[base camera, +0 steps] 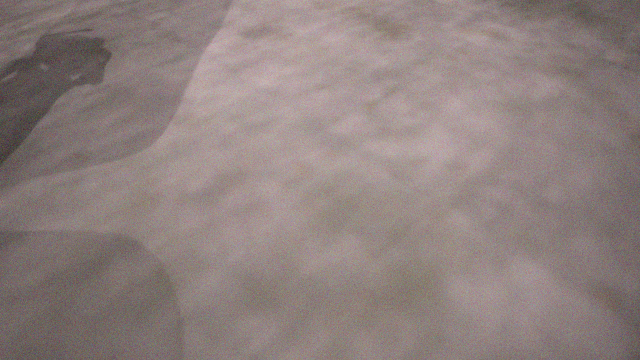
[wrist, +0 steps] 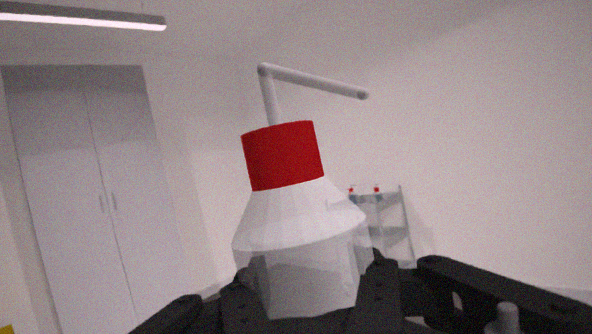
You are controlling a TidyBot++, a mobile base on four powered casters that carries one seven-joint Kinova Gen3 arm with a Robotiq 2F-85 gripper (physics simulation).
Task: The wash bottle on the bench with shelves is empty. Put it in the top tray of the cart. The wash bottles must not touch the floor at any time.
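Note:
A wash bottle with a red cap, a bent spout and a translucent white body stands between the fingers in the wrist view, tilted slightly. My gripper is shut on it; the bottle's lower part is hidden by the fingers. The cart shows far off behind the bottle, right of the middle of the wrist view. Two small red-capped bottles stand on its top tray. The cart's left part is hidden by the held bottle.
A tall double-door cabinet stands at the left in the wrist view. A ceiling light hangs at the upper left. A yellow thing shows at the lower left corner. The base camera shows floor with shadows at the left.

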